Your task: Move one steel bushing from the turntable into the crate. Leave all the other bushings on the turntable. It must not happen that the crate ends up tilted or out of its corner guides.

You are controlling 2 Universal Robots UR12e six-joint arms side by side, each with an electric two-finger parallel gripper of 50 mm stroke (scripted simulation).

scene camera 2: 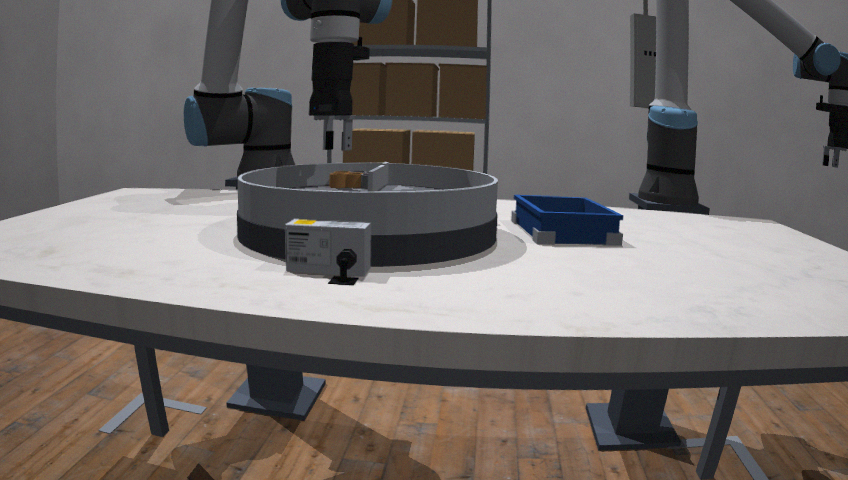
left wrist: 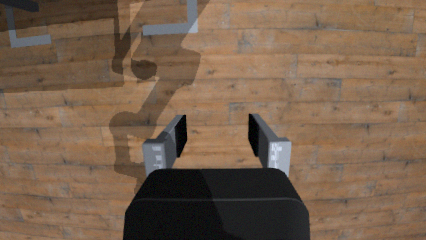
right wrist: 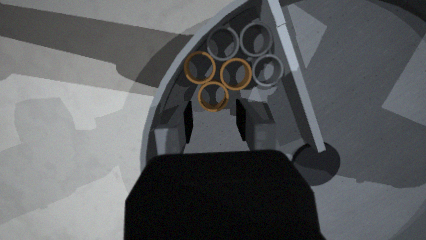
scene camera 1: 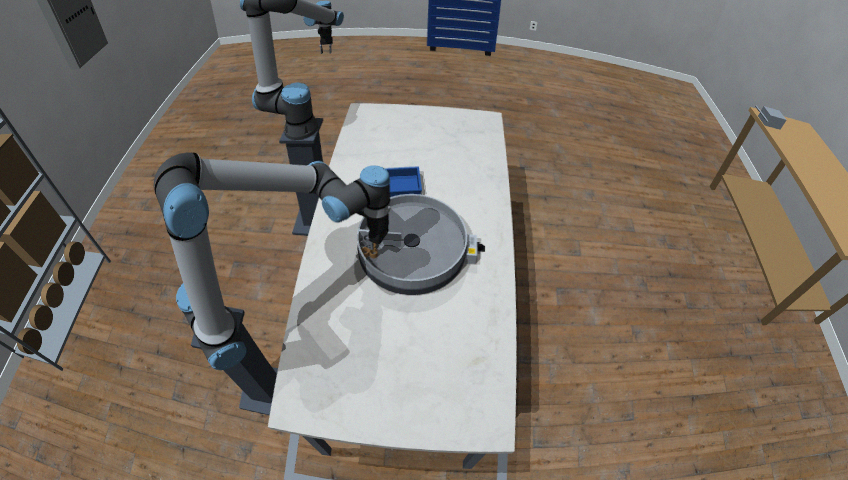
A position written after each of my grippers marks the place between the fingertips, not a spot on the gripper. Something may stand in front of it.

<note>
In view: my left gripper (left wrist: 217, 127), my right gripper (scene camera 2: 337, 149) and a blue crate (scene camera 2: 590, 226).
The blue crate also shows in scene camera 1 (scene camera 1: 403, 180). My right gripper also shows in the right wrist view (right wrist: 214, 112). The left wrist view misses the blue crate: it is out of frame. The right wrist view misses the blue crate: it is out of frame.
</note>
